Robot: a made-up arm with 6 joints. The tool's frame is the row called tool. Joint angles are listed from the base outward.
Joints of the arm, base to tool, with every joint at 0 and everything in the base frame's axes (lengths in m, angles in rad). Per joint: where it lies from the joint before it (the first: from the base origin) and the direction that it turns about. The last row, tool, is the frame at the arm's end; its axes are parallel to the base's.
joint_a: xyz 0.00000 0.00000 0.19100 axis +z
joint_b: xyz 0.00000 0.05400 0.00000 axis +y
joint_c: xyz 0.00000 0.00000 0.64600 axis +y
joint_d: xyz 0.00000 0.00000 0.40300 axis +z
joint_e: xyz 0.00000 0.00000 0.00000 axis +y
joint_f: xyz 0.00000 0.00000 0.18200 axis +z
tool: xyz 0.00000 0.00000 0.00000
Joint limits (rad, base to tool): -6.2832..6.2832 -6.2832..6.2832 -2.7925..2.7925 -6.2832..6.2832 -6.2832..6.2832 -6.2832..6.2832
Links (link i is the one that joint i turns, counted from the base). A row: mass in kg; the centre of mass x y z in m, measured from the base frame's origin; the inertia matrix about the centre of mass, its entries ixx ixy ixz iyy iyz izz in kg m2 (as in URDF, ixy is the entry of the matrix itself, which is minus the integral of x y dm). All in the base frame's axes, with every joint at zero. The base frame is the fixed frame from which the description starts. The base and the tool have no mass.
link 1: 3.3; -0.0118 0.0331 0.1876; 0.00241 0 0 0.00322 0 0.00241
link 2: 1.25; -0.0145 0.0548 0.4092; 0.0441 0 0 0.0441 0 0.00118
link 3: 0.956; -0.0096 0.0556 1.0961; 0.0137 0 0 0.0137 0 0.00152
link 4: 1.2; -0.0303 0.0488 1.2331; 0.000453 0 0 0.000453 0 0.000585
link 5: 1.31; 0.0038 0.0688 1.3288; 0.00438 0 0 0.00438 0 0.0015
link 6: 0.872; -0.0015 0.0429 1.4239; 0.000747 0 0 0.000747 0 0.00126
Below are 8 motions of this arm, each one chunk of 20 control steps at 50 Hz.
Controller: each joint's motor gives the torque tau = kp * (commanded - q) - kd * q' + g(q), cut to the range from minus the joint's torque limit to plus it. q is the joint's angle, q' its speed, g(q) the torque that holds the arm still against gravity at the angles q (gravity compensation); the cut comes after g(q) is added. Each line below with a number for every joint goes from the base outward.
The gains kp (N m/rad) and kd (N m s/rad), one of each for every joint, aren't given. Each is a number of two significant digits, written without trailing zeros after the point. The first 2 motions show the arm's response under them.
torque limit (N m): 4 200 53 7 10 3.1
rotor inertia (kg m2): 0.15 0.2 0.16 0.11 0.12 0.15
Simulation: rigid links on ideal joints. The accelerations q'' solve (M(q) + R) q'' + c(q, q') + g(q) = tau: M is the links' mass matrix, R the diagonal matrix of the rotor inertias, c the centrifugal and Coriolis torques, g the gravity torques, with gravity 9.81 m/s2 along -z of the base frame. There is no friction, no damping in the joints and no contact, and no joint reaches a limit. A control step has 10 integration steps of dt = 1/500 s. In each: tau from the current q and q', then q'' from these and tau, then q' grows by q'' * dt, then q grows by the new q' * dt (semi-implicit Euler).
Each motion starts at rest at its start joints. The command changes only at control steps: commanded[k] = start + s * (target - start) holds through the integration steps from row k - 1 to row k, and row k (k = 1, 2, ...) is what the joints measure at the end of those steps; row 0 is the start. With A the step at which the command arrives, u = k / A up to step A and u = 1 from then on. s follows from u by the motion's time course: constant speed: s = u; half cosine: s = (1 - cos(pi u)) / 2; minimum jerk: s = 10 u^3 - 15 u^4 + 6 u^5; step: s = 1 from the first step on.
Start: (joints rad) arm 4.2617 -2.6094 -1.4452 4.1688 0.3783 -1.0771
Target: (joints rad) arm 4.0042 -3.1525 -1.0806 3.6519 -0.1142 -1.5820
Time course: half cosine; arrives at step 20
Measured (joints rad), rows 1 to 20:
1: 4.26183 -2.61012 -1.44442 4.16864 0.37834 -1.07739
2: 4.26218 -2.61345 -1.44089 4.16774 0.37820 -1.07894
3: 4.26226 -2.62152 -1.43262 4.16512 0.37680 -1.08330
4: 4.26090 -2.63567 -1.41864 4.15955 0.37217 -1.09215
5: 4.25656 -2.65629 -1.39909 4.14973 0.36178 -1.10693
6: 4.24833 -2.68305 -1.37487 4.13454 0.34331 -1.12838
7: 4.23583 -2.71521 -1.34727 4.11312 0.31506 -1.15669
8: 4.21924 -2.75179 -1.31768 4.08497 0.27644 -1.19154
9: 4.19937 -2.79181 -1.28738 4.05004 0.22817 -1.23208
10: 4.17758 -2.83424 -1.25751 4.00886 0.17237 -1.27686
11: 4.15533 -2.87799 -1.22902 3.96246 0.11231 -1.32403
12: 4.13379 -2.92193 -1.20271 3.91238 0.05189 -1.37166
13: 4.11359 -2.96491 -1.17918 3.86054 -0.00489 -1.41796
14: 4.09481 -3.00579 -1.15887 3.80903 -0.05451 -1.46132
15: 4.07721 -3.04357 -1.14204 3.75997 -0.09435 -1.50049
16: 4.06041 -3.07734 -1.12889 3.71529 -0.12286 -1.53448
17: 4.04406 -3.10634 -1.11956 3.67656 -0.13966 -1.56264
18: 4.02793 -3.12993 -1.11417 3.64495 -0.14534 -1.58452
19: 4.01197 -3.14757 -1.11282 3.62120 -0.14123 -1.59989
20: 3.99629 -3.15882 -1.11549 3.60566 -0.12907 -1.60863
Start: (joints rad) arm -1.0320 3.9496 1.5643 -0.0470 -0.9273 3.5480
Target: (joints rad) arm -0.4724 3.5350 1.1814 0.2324 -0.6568 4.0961
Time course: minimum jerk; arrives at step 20
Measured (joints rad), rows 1 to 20:
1: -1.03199 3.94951 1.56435 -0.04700 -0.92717 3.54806
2: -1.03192 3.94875 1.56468 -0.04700 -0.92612 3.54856
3: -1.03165 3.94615 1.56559 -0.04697 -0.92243 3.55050
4: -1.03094 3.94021 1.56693 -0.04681 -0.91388 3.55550
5: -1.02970 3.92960 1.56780 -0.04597 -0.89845 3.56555
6: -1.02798 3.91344 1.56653 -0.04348 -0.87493 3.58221
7: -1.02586 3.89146 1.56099 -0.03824 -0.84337 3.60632
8: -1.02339 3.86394 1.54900 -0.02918 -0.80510 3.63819
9: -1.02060 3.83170 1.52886 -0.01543 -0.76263 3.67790
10: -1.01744 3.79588 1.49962 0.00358 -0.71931 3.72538
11: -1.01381 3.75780 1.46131 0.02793 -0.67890 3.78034
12: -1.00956 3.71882 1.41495 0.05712 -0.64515 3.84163
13: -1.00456 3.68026 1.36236 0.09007 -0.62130 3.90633
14: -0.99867 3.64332 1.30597 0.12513 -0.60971 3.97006
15: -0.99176 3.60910 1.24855 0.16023 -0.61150 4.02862
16: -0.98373 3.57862 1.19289 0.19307 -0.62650 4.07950
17: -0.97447 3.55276 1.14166 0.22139 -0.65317 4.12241
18: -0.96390 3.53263 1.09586 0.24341 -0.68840 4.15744
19: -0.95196 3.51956 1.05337 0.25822 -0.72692 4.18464
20: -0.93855 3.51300 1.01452 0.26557 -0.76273 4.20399
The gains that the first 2 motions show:
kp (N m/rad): 120 2700 290 33 57 71
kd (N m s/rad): 3 79 9.5 1.1 1.3 1.9
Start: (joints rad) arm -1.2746 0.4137 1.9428 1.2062 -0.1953 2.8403
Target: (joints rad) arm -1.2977 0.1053 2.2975 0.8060 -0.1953 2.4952
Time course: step
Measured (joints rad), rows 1 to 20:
1: -1.27717 0.39055 1.96765 1.18947 -0.19329 2.83592
2: -1.28475 0.32447 2.03387 1.14259 -0.18842 2.82353
3: -1.29765 0.22209 2.12127 1.06874 -0.18183 2.80295
4: -1.31065 0.13378 2.20024 0.97967 -0.18562 2.77440
5: -1.31830 0.08998 2.26398 0.88993 -0.20308 2.73794
6: -1.32035 0.08287 2.31465 0.81019 -0.22419 2.69327
7: -1.31937 0.09160 2.35219 0.74720 -0.23638 2.63996
8: -1.31706 0.10098 2.37566 0.70436 -0.23308 2.57842
9: -1.31365 0.10590 2.38545 0.68210 -0.21542 2.51645
10: -1.30888 0.10720 2.38354 0.67851 -0.18932 2.46137
11: -1.30277 0.10695 2.37293 0.69006 -0.16195 2.41387
12: -1.29565 0.10646 2.35689 0.71227 -0.13949 2.37406
13: -1.28806 0.10613 2.33844 0.74045 -0.12609 2.34205
14: -1.28060 0.10594 2.32006 0.77023 -0.12353 2.31798
15: -1.27389 0.10576 2.30353 0.79792 -0.13138 2.30193
16: -1.26857 0.10554 2.29003 0.82079 -0.14743 2.29400
17: -1.26512 0.10528 2.28015 0.83711 -0.16842 2.29422
18: -1.26395 0.10501 2.27399 0.84622 -0.19072 2.30264
19: -1.26539 0.10478 2.27131 0.84838 -0.21091 2.31924
20: -1.26945 0.10462 2.27156 0.84466 -0.22642 2.34403

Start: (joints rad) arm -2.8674 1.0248 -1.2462 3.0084 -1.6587 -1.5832
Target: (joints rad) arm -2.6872 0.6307 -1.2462 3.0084 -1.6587 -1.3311
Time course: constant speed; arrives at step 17
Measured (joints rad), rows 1 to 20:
1: -2.86742 1.01986 -1.23991 3.00858 -1.66300 -1.58178
2: -2.86735 1.00722 -1.22607 3.00918 -1.67303 -1.57704
3: -2.86696 0.98866 -1.21004 3.01020 -1.68555 -1.56805
4: -2.86603 0.96672 -1.19727 3.01152 -1.69664 -1.55482
5: -2.86443 0.94310 -1.19077 3.01294 -1.70362 -1.53804
6: -2.86195 0.91858 -1.19091 3.01413 -1.70522 -1.51883
7: -2.85831 0.89345 -1.19652 3.01470 -1.70134 -1.49848
8: -2.85313 0.86786 -1.20580 3.01431 -1.69265 -1.47817
9: -2.84597 0.84202 -1.21696 3.01275 -1.68035 -1.45879
10: -2.83629 0.81621 -1.22843 3.00997 -1.66595 -1.44091
11: -2.82352 0.79069 -1.23900 3.00611 -1.65115 -1.42471
12: -2.80704 0.76567 -1.24778 3.00144 -1.63762 -1.41003
13: -2.78626 0.74127 -1.25421 2.99640 -1.62680 -1.39652
14: -2.76084 0.71752 -1.25804 2.99165 -1.61977 -1.38371
15: -2.73186 0.69433 -1.25934 2.98863 -1.61714 -1.37107
16: -2.70124 0.67157 -1.25848 2.98875 -1.61896 -1.35816
17: -2.67112 0.64909 -1.25598 2.99283 -1.62470 -1.34469
18: -2.64141 0.63176 -1.25866 2.99966 -1.62894 -1.33194
19: -2.61165 0.62228 -1.26832 3.00743 -1.62889 -1.32187
20: -2.58232 0.61878 -1.28004 3.01489 -1.62636 -1.31552

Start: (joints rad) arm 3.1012 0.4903 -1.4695 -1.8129 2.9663 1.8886
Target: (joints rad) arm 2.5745 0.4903 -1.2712 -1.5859 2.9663 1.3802
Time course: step
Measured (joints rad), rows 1 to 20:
1: 3.09816 0.48728 -1.45154 -1.79923 2.96567 1.88389
2: 3.09153 0.48252 -1.40849 -1.76486 2.96374 1.87063
3: 3.08213 0.48029 -1.35690 -1.71744 2.96144 1.84890
4: 3.06875 0.48175 -1.30887 -1.66456 2.96016 1.81876
5: 3.04941 0.48595 -1.27074 -1.61285 2.96110 1.78024
6: 3.02242 0.49106 -1.24451 -1.56755 2.96482 1.73337
7: 2.98681 0.49542 -1.22964 -1.53227 2.97099 1.67817
8: 2.94230 0.49801 -1.22442 -1.50893 2.97851 1.61465
9: 2.88906 0.49859 -1.22678 -1.49786 2.98589 1.54281
10: 2.82754 0.49750 -1.23453 -1.49797 2.99167 1.46403
11: 2.75836 0.49540 -1.24547 -1.50710 2.99479 1.38840
12: 2.68226 0.49301 -1.25745 -1.52251 2.99477 1.32076
13: 2.60531 0.49116 -1.26842 -1.54154 2.99066 1.26116
14: 2.53560 0.49021 -1.27656 -1.56172 2.98208 1.20963
15: 2.47348 0.48988 -1.28105 -1.58073 2.97099 1.16618
16: 2.41865 0.48994 -1.28205 -1.59683 2.95940 1.13081
17: 2.37072 0.49024 -1.28033 -1.60892 2.94907 1.10352
18: 2.32928 0.49067 -1.27695 -1.61652 2.94126 1.08433
19: 2.29399 0.49115 -1.27296 -1.61968 2.93670 1.07323
20: 2.26459 0.49159 -1.26919 -1.61889 2.93553 1.07023

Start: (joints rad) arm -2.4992 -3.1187 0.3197 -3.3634 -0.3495 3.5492
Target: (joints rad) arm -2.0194 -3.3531 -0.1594 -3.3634 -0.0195 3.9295
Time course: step
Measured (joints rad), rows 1 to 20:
1: -2.48981 -3.13373 0.33582 -3.35786 -0.34410 3.55414
2: -2.46137 -3.17567 0.37989 -3.34444 -0.32883 3.56808
3: -2.40909 -3.23862 0.43928 -3.32784 -0.30394 3.59110
4: -2.33594 -3.29029 0.45304 -3.31601 -0.27087 3.62320
5: -2.24593 -3.31556 0.39436 -3.31352 -0.23136 3.66435
6: -2.14314 -3.31990 0.27341 -3.32146 -0.19020 3.71440
7: -2.04774 -3.31855 0.12290 -3.33846 -0.15046 3.77293
8: -1.97826 -3.32876 -0.00852 -3.36004 -0.10559 3.83891
9: -1.93447 -3.34764 -0.11558 -3.38114 -0.05181 3.90452
10: -1.90901 -3.36808 -0.20462 -3.39881 0.01076 3.96201
11: -1.89531 -3.38579 -0.27806 -3.41193 0.07861 4.01064
12: -1.88912 -3.39747 -0.33971 -3.42010 0.14488 4.05036
13: -1.88787 -3.40232 -0.39111 -3.42315 0.20485 4.08121
14: -1.89014 -3.40274 -0.42727 -3.42136 0.25772 4.10321
15: -1.89520 -3.40126 -0.44307 -3.41549 0.30311 4.11639
16: -1.90287 -3.39957 -0.43510 -3.40664 0.34080 4.12076
17: -1.91341 -3.39809 -0.40305 -3.39617 0.37004 4.11635
18: -1.92732 -3.39354 -0.35843 -3.38550 0.38558 4.10329
19: -1.94505 -3.38528 -0.30988 -3.37571 0.38066 4.08176
20: -1.96699 -3.37506 -0.26092 -3.36747 0.34933 4.05188

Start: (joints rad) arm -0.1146 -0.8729 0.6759 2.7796 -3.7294 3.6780
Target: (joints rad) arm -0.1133 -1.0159 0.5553 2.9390 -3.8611 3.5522
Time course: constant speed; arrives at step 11
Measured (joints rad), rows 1 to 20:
1: -0.11476 -0.87534 0.67905 2.78030 -3.72977 3.67691
2: -0.11527 -0.88135 0.68406 2.78286 -3.73106 3.67326
3: -0.11624 -0.89029 0.68686 2.78813 -3.73388 3.66631
4: -0.11763 -0.90140 0.68465 2.79657 -3.73896 3.65608
5: -0.11933 -0.91411 0.67652 2.80823 -3.74702 3.64308
6: -0.12119 -0.92806 0.66299 2.82285 -3.75863 3.62822
7: -0.12302 -0.94289 0.64535 2.83991 -3.77396 3.61247
8: -0.12469 -0.95827 0.62516 2.85873 -3.79274 3.59678
9: -0.12609 -0.97388 0.60396 2.87855 -3.81420 3.58184
10: -0.12714 -0.98944 0.58306 2.89866 -3.83723 3.56808
11: -0.12781 -1.00468 0.56341 2.91843 -3.86049 3.55564
12: -0.12799 -1.01696 0.54221 2.93666 -3.88227 3.54549
13: -0.12755 -1.02519 0.52125 2.95182 -3.90071 3.53882
14: -0.12643 -1.03010 0.50481 2.96295 -3.91421 3.53596
15: -0.12464 -1.03241 0.49536 2.96965 -3.92169 3.53653
16: -0.12224 -1.03259 0.49336 2.97202 -3.92278 3.53967
17: -0.11934 -1.03104 0.49792 2.97060 -3.91791 3.54425
18: -0.11607 -1.02819 0.50755 2.96621 -3.90814 3.54920
19: -0.11259 -1.02453 0.52045 2.95984 -3.89494 3.55358
20: -0.10906 -1.02058 0.53481 2.95250 -3.87996 3.55677

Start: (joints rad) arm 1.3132 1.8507 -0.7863 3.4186 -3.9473 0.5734
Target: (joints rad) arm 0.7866 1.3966 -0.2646 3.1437 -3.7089 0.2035
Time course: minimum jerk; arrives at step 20
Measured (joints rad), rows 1 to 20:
1: 1.31320 1.85056 -0.78606 3.41859 -3.94716 0.57336
2: 1.31316 1.84950 -0.78421 3.41850 -3.94611 0.57303
3: 1.31299 1.84602 -0.77831 3.41807 -3.94267 0.57174
4: 1.31252 1.83842 -0.76591 3.41680 -3.93531 0.56839
5: 1.31162 1.82534 -0.74540 3.41404 -3.92303 0.56161
6: 1.31023 1.80600 -0.71637 3.40905 -3.90568 0.55006
7: 1.30834 1.78030 -0.67956 3.40101 -3.88395 0.53270
8: 1.30594 1.74871 -0.63660 3.38917 -3.85915 0.50910
9: 1.30302 1.71216 -0.58966 3.37289 -3.83295 0.47931
10: 1.29959 1.67192 -0.54123 3.35187 -3.80712 0.44388
11: 1.29565 1.62946 -0.49377 3.32620 -3.78335 0.40409
12: 1.29120 1.58640 -0.44953 3.29646 -3.76308 0.36189
13: 1.28627 1.54436 -0.41041 3.26374 -3.74738 0.31953
14: 1.28086 1.50495 -0.37782 3.22951 -3.73695 0.27933
15: 1.27500 1.46963 -0.35259 3.19556 -3.73198 0.24344
16: 1.26871 1.43964 -0.33491 3.16379 -3.73220 0.21362
17: 1.26203 1.41586 -0.32433 3.13597 -3.73684 0.19111
18: 1.25502 1.39871 -0.31966 3.11363 -3.74467 0.17647
19: 1.24774 1.38801 -0.31899 3.09776 -3.75402 0.16966
20: 1.24024 1.38285 -0.31966 3.08878 -3.76283 0.16980

